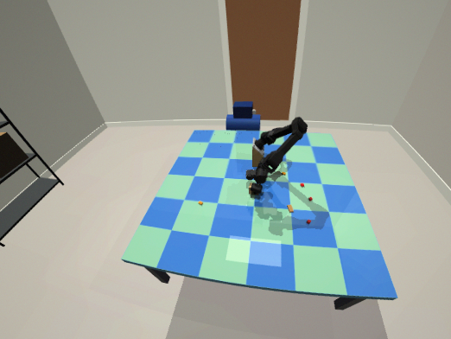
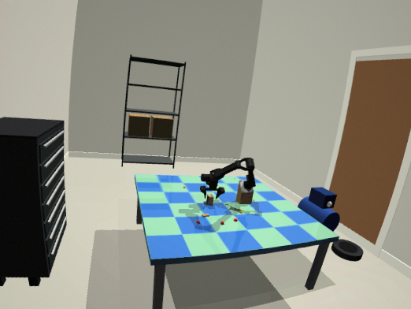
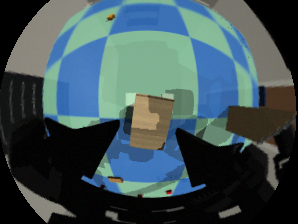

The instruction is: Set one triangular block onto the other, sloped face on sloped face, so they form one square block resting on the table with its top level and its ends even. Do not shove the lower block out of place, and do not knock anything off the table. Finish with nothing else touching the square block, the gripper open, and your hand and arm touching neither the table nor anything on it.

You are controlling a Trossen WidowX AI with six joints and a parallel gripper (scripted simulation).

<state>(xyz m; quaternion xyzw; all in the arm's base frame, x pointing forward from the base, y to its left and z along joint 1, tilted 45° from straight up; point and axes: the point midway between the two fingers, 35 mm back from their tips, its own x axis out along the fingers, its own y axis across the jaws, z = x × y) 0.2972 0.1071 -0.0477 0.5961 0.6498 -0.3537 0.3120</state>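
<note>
My gripper tip is 10 mm to the right of the triangular block and 10 mm below it. From my gripper tip the other things lie so: small brown piece 80 mm ahead, 220 mm to the left, 30 mm below.
</note>
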